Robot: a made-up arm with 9 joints.
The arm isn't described. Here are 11 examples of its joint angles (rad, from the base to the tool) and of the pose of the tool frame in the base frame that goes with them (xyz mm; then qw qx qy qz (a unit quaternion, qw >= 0)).
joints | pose
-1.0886 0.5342 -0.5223 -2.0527 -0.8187 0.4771 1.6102 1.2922 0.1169 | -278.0 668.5 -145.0 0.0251 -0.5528 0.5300 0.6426
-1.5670 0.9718 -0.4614 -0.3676 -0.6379 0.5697 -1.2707 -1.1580 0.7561 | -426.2 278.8 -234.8 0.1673 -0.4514 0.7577 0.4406
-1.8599 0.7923 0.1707 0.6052 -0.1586 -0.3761 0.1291 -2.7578 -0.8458 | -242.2 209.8 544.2 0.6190 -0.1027 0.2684 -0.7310
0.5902 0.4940 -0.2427 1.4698 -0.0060 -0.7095 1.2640 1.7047 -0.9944 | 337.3 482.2 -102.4 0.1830 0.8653 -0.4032 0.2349
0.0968 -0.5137 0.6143 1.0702 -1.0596 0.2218 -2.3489 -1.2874 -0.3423 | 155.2 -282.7 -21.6 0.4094 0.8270 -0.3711 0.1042
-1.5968 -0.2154 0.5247 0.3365 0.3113 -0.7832 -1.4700 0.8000 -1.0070 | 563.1 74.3 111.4 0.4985 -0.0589 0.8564 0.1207
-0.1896 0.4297 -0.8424 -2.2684 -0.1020 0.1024 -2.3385 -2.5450 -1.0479 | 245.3 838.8 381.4 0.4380 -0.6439 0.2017 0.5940
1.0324 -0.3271 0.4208 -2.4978 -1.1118 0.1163 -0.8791 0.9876 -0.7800 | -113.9 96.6 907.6 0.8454 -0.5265 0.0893 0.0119
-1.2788 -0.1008 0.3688 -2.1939 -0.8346 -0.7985 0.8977 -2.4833 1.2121 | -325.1 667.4 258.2 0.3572 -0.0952 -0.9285 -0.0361
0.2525 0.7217 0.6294 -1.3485 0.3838 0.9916 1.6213 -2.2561 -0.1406 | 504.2 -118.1 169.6 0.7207 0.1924 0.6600 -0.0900
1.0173 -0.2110 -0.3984 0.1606 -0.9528 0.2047 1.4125 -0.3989 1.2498 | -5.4 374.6 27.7 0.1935 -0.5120 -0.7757 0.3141
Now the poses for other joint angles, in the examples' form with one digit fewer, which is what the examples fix.
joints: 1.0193 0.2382 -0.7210 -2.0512 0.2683 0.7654 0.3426 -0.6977 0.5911
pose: -386 -134 484 0.049 -0.106 -0.176 0.977
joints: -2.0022 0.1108 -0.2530 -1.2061 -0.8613 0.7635 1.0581 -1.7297 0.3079
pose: -283 671 166 0.701 -0.414 -0.581 -0.017
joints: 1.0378 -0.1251 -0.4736 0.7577 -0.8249 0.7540 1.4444 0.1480 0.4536
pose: 180 373 -41 0.027 0.597 0.765 0.239
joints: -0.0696 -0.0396 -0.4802 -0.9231 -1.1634 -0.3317 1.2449 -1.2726 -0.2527
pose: -294 -45 -187 0.391 0.845 0.182 -0.316
